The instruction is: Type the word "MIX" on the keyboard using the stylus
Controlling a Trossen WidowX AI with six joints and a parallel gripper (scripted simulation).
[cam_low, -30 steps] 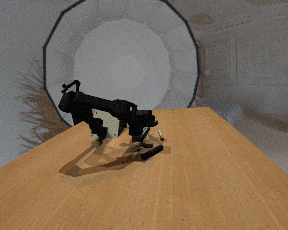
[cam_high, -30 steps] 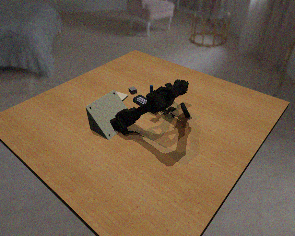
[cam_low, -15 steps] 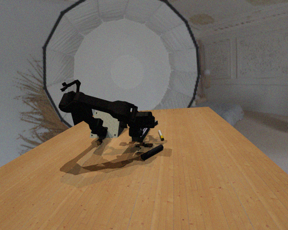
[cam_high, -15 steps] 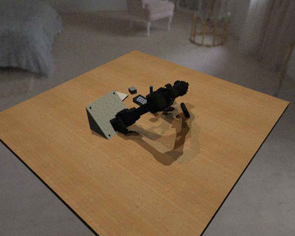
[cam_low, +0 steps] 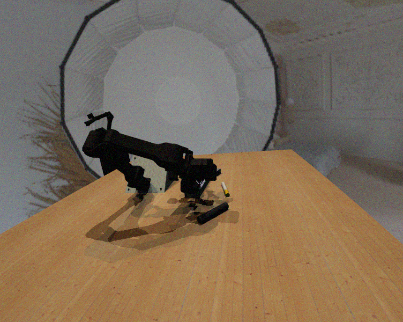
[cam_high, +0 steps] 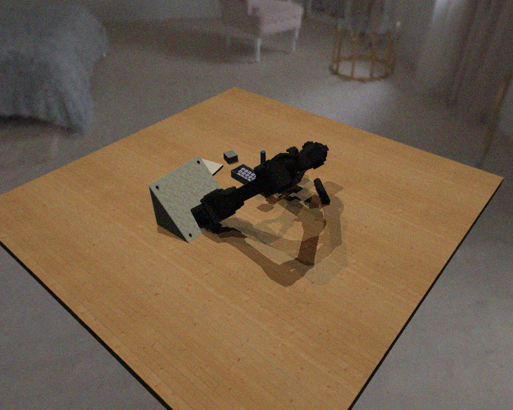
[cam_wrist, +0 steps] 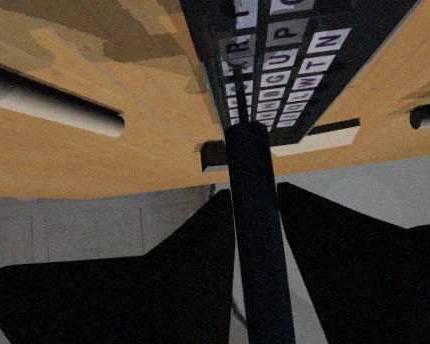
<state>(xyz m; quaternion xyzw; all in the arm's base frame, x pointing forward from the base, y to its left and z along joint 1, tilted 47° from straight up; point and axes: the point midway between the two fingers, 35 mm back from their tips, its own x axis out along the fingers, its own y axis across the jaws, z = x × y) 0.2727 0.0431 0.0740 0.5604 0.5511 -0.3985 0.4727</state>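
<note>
Right now the blue stylus is 2 cm below my gripper tip. From my gripper tip the other things lie so: yellow marker 11 cm ahead, 1 cm to the right, 6 cm below; pale flat pad 8 cm behind, 22 cm to the left, 7 cm below; grey cube 3 cm ahead, 20 cm to the left, 6 cm below.
</note>
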